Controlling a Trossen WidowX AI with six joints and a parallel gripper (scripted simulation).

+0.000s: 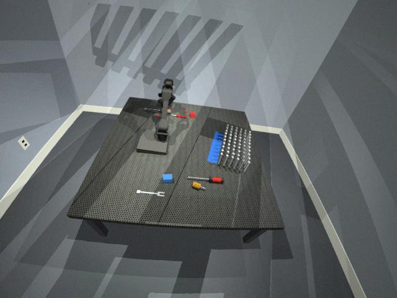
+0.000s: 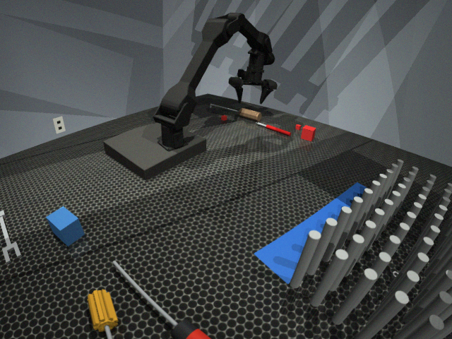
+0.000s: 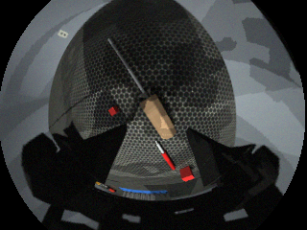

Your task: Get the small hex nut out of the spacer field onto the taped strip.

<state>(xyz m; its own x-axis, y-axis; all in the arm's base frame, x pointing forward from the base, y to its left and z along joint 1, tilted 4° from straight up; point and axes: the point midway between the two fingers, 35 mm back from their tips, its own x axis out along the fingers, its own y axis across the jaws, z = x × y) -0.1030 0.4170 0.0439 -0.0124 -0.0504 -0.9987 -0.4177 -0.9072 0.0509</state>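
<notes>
The red-handled tool lies 12 cm ahead of my gripper tip, 2 cm to the right of it and 6 cm below it. Also, from my gripper tip: blue taped strip: 54 cm ahead, 30 cm to the right, 7 cm below; hex nut: 70 cm ahead, 36 cm to the right, 6 cm below; blue cube: 25 cm ahead, 75 cm to the right, 5 cm below.
</notes>
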